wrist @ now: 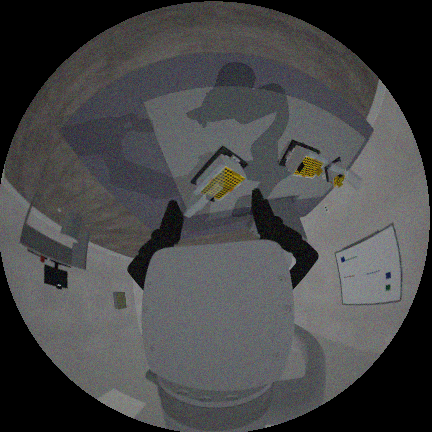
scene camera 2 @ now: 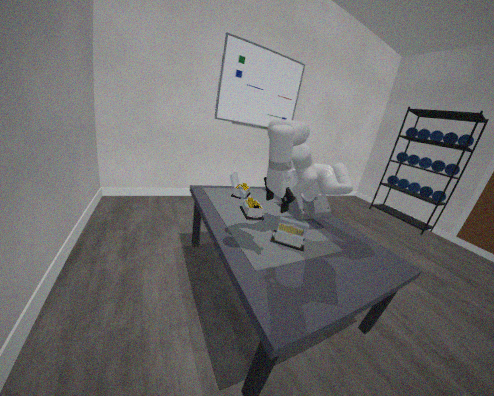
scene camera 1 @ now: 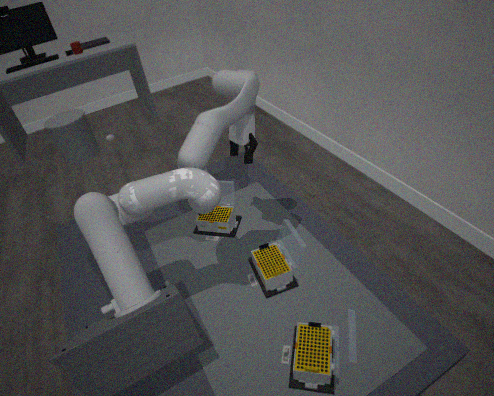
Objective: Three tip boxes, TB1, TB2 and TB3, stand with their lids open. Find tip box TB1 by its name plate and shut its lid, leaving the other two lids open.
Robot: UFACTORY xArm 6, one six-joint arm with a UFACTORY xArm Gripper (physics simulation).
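Where they show: gripper, between the fingertips: (wrist: 214,202) (scene camera 2: 276,205) (scene camera 1: 240,159); arm's base, origin of its link: (scene camera 2: 306,192) (scene camera 1: 139,305).
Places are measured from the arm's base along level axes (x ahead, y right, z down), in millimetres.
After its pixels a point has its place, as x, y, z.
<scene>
Three tip boxes with yellow racks stand with their lids open. The first box (scene camera 1: 217,220) (scene camera 2: 290,237) {330, -371, 72} (wrist: 222,182) {389, -337, 4} is nearest the gripper; its clear lid (scene camera 1: 227,190) {369, -357, 28} stands up and the arm partly hides it in scene camera 1. The second box (scene camera 1: 272,265) {377, -12, 78} (scene camera 2: 252,209) (wrist: 307,166) {383, -40, 78} is in the middle. The third box (scene camera 1: 313,350) {351, 261, 78} (scene camera 2: 241,191) (wrist: 339,180) {341, 283, 78} is farthest, its lid (scene camera 1: 352,335) {420, 303, -8} raised. Small name plates (scene camera 1: 212,238) {258, -261, 133} (scene camera 1: 252,280) {313, -30, 133} (scene camera 1: 286,354) {299, 218, 133} lie beside them, too small to read. My gripper (scene camera 1: 241,156) {442, -367, -74} (scene camera 2: 277,204) {442, -367, -74} (wrist: 214,202) {442, -367, -74} is open and empty, above and beyond the first box's lid side.
The boxes stand on a pale mat (scene camera 1: 385,345) {531, 310, 135} (scene camera 2: 265,260) {470, -433, 135} on a dark table (scene camera 1: 445,352) {647, 392, 138} (scene camera 2: 380,265) {-83, -564, 138}. The arm's base block (scene camera 1: 135,345) {-24, 109, -6} is at the table's side. The arm's elbow (scene camera 1: 197,192) {236, -115, -190} hangs over the first box in scene camera 1. A desk (scene camera 1: 75,75) and a shelf rack (scene camera 2: 445,114) stand farther off.
</scene>
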